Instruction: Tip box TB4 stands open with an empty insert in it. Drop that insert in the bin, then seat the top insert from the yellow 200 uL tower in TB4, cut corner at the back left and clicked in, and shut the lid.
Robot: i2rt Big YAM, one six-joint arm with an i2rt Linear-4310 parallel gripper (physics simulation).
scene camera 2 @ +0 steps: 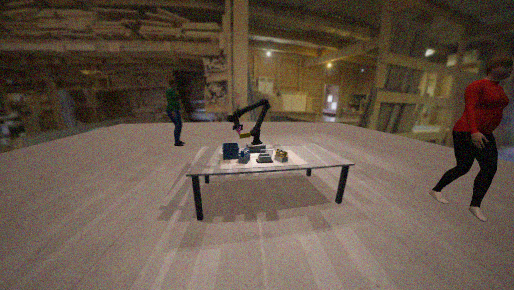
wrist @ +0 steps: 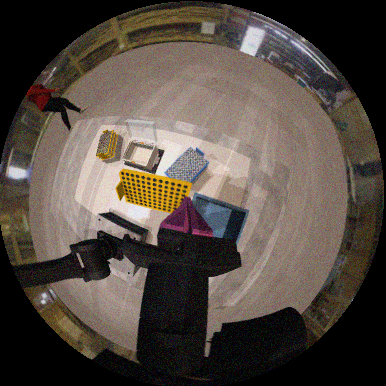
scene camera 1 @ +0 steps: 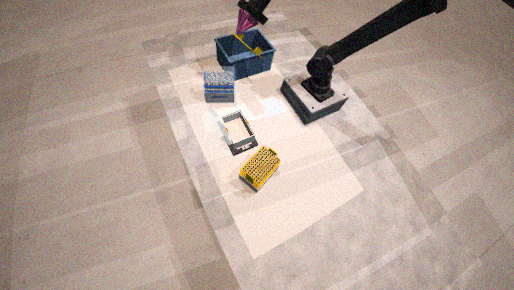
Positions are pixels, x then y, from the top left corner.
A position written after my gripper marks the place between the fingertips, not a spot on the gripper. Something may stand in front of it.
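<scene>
Yellow insert (wrist: 158, 192) held in my gripper (wrist: 186, 199), clear of everything else.
</scene>
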